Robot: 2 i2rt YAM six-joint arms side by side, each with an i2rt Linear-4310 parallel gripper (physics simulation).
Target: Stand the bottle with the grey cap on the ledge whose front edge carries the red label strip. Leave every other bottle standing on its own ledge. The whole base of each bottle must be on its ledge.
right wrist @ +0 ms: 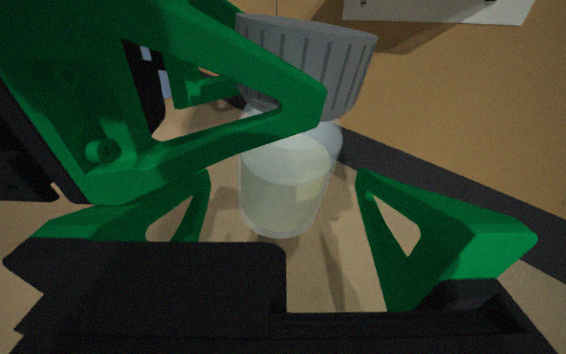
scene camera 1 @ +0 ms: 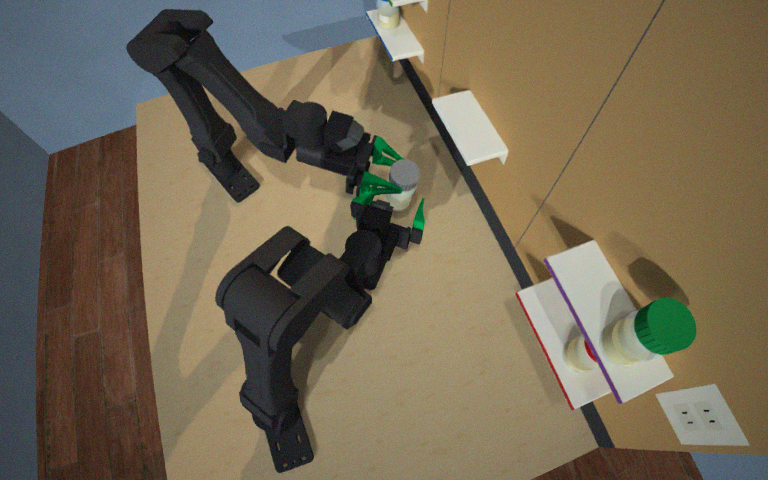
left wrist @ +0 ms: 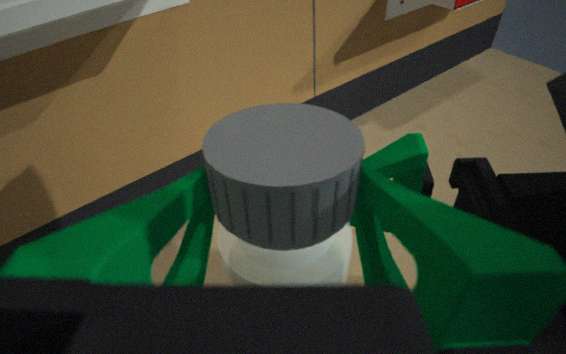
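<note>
The grey-capped bottle has a clear body with pale contents. My left gripper is shut on it at the cap, above the table. My right gripper is open; its fingers stand apart on either side of the lower bottle body, with visible gaps. The ledge with the red label strip is at the lower right in scene camera 1. A red-capped bottle stands on it, partly hidden by the purple-strip ledge above.
A large green-capped bottle stands on the purple-strip ledge. A white ledge without a bottle is on the wall near the left gripper. A blue-strip ledge at the top holds another bottle. The two grippers are very close together.
</note>
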